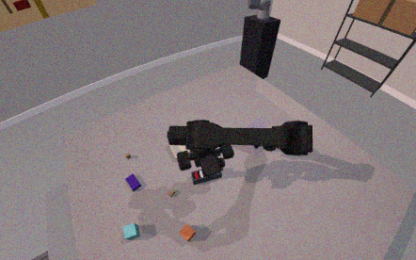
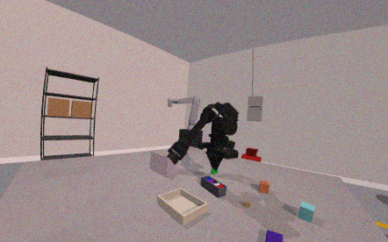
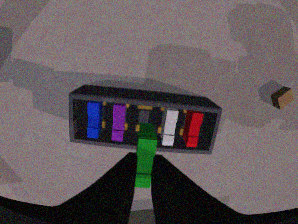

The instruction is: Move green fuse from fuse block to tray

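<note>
Right now the beige tray is 180 mm to the right of my gripper tip and 90 mm below it. From my gripper tip the other things lie so: green fuse (10 mm below); purple fuse (20 mm behind, 10 mm to the left, 70 mm below); white fuse (20 mm ahead, 10 mm to the right, 70 mm below).
</note>
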